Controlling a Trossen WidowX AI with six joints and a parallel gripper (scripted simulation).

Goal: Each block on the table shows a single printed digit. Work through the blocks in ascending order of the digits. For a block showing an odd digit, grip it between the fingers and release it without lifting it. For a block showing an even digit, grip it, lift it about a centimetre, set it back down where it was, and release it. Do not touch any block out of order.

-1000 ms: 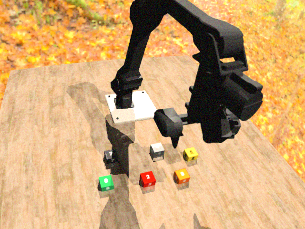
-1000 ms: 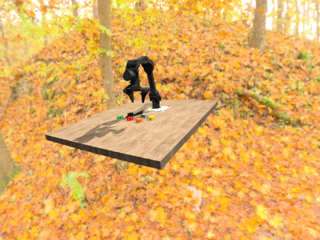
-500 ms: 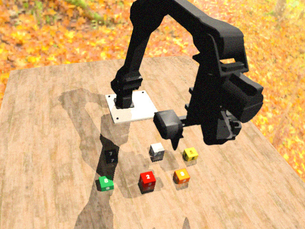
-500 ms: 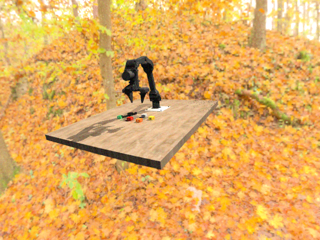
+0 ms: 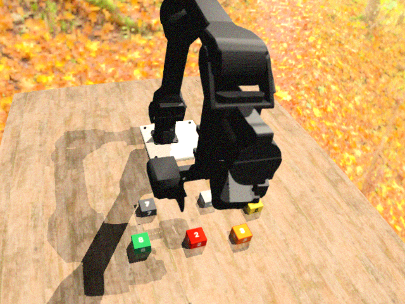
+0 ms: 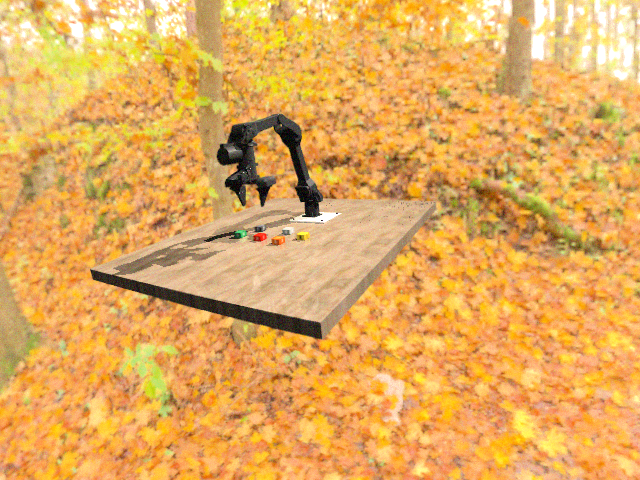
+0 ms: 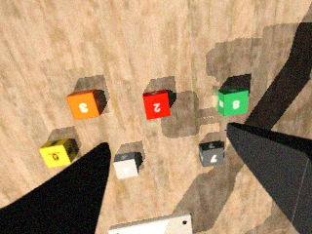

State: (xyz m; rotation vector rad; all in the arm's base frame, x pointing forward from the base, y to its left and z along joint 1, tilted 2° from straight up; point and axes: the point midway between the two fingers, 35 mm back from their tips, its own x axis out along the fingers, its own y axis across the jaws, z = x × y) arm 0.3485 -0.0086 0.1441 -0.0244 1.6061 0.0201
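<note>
My gripper tip is now 11 cm above the red block and 1 cm past it. The rest, counted from my gripper tip: orange block: 11 cm below, 9 cm to the left; dark grey block: 11 cm below, 11 cm behind, 8 cm to the right; green block: 11 cm to the right, 11 cm below, 2 cm behind.
</note>
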